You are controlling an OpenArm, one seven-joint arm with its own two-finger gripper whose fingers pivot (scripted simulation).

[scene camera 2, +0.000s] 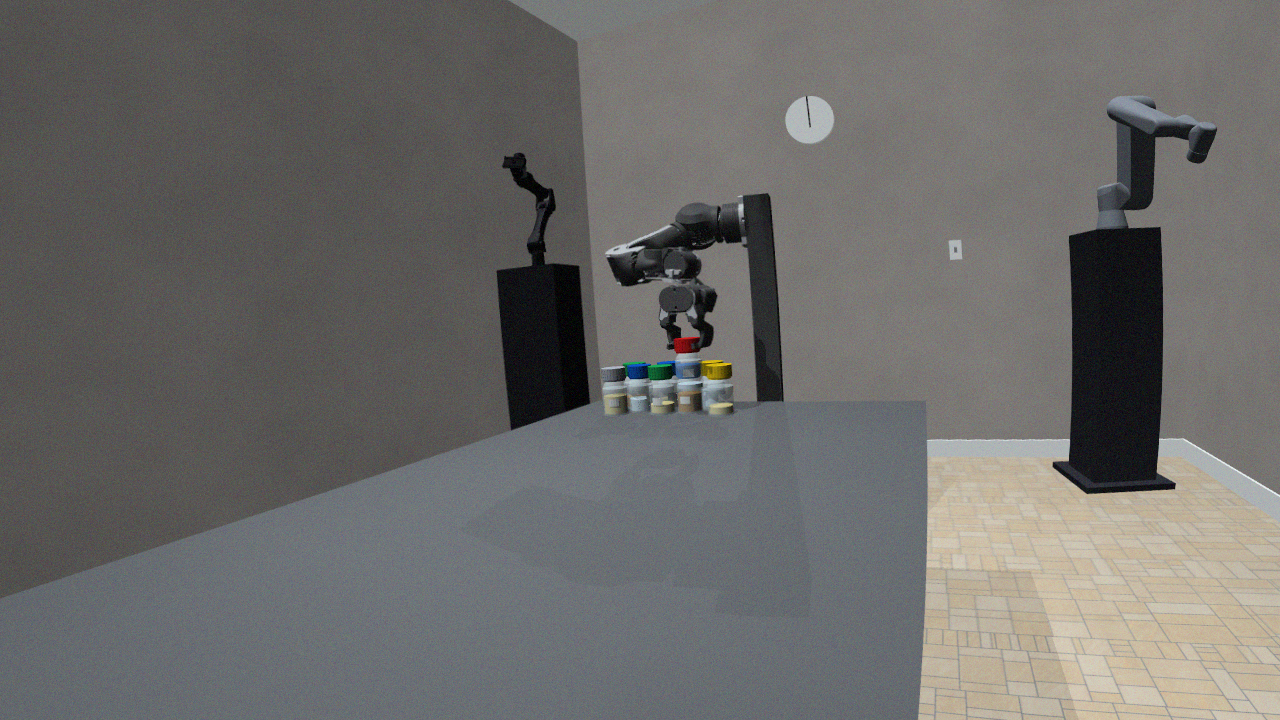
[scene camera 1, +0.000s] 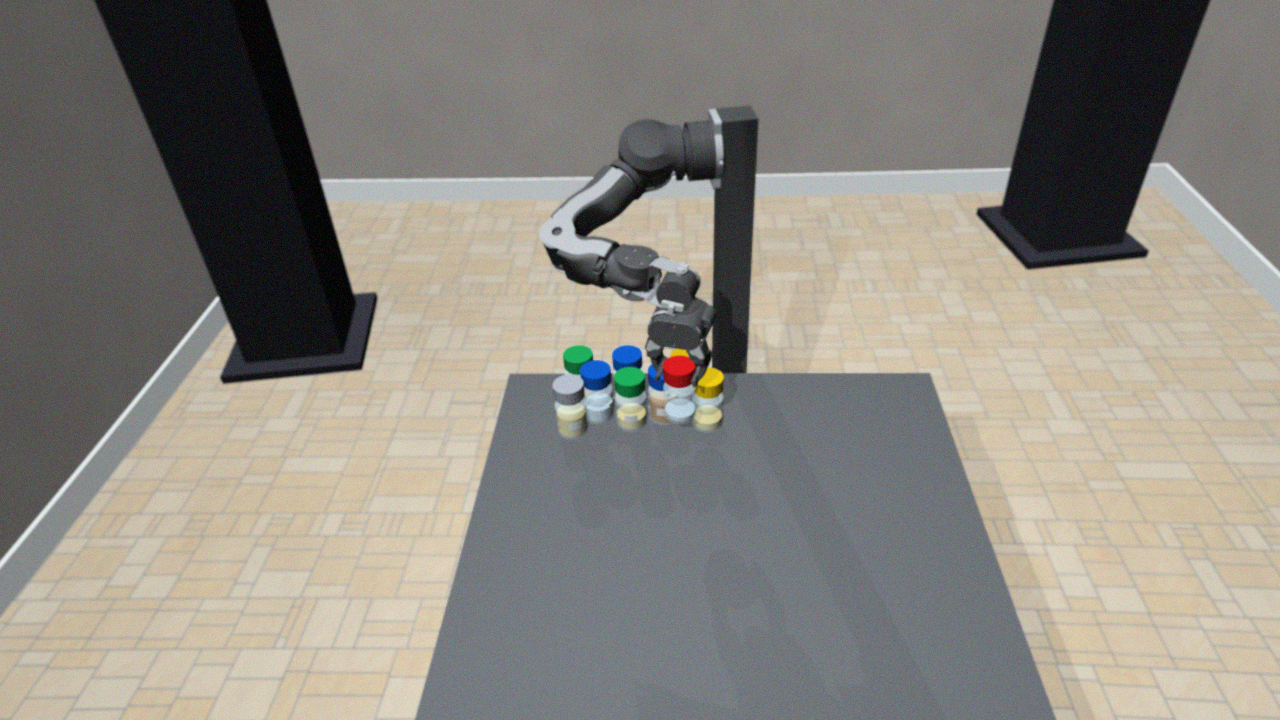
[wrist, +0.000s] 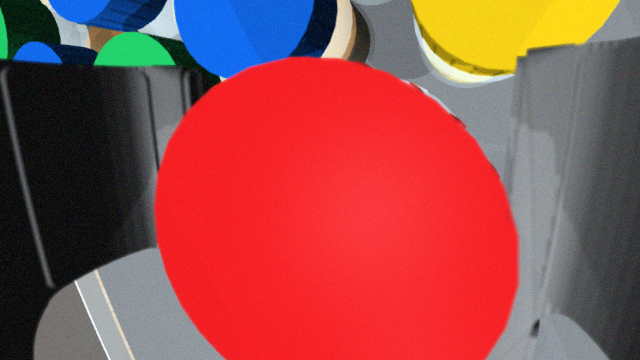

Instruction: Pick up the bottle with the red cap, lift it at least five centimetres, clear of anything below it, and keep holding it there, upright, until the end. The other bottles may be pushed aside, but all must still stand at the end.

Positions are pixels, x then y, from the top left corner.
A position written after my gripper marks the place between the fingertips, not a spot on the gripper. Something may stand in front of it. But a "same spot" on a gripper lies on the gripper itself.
My gripper shows in scene camera 2, in scene camera 1 and in the wrist view (342,206). One and the same spot on my gripper: (scene camera 2: 695,315) is (scene camera 1: 701,356). The same spot on a black mounting post: (scene camera 1: 734,202) is (scene camera 2: 758,256).
